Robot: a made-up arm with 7 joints. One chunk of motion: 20 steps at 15 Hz.
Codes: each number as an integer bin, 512 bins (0 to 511) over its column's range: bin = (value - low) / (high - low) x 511, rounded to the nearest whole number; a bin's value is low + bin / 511 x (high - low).
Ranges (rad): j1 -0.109..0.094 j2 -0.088..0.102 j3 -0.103..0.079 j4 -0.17..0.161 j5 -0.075..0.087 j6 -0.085..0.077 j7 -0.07..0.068
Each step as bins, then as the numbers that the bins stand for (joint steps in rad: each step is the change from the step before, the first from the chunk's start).
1 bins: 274 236 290 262 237 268 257
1 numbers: -0.00015 -0.00025 0.00029 -0.00029 0.00014 -0.00004 -0.00059
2 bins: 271 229 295 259 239 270 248
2 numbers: -0.00134 -0.00285 0.00207 -0.00223 0.00077 0.00060 -0.00303
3 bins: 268 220 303 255 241 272 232
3 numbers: -0.00253 -0.00620 0.00492 -0.00482 0.00140 0.00123 -0.00735
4 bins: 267 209 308 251 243 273 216
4 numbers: -0.00293 -0.01029 0.00670 -0.00741 0.00204 0.00155 -0.01167
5 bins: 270 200 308 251 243 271 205
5 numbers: -0.00174 -0.01364 0.00670 -0.00741 0.00204 0.00091 -0.01464
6 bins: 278 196 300 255 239 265 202
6 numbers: 0.00144 -0.01512 0.00385 -0.00482 0.00077 -0.00099 -0.01545
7 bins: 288 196 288 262 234 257 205
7 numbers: 0.00541 -0.01512 -0.00042 -0.00029 -0.00082 -0.00352 -0.01464
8 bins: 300 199 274 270 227 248 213
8 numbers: 0.01018 -0.01401 -0.00541 0.00489 -0.00304 -0.00638 -0.01248
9 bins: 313 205 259 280 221 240 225
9 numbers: 0.01534 -0.01178 -0.01075 0.01137 -0.00494 -0.00891 -0.00924
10 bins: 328 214 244 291 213 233 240
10 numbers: 0.02130 -0.00843 -0.01610 0.01850 -0.00747 -0.01113 -0.00519
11 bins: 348 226 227 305 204 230 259
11 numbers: 0.02925 -0.00397 -0.02215 0.02756 -0.01033 -0.01208 -0.00005
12 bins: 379 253 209 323 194 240 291
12 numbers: 0.04156 0.00607 -0.02856 0.03922 -0.01350 -0.00891 0.00859
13 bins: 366 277 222 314 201 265 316
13 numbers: 0.03640 0.01499 -0.02393 0.03339 -0.01128 -0.00099 0.01534
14 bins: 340 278 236 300 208 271 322
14 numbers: 0.02607 0.01537 -0.01895 0.02432 -0.00906 0.00091 0.01696
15 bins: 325 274 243 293 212 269 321
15 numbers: 0.02011 0.01388 -0.01645 0.01979 -0.00779 0.00028 0.01669
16 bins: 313 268 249 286 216 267 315
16 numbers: 0.01534 0.01165 -0.01432 0.01526 -0.00652 -0.00035 0.01507
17 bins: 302 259 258 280 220 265 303
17 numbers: 0.01097 0.00830 -0.01111 0.01137 -0.00525 -0.00099 0.01183
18 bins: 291 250 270 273 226 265 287
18 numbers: 0.00660 0.00495 -0.00684 0.00684 -0.00335 -0.00099 0.00751
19 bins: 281 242 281 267 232 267 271
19 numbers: 0.00263 0.00198 -0.00292 0.00295 -0.00145 -0.00035 0.00319
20 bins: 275 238 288 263 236 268 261
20 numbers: 0.00025 0.00049 -0.00042 0.00036 -0.00018 -0.00004 0.00049
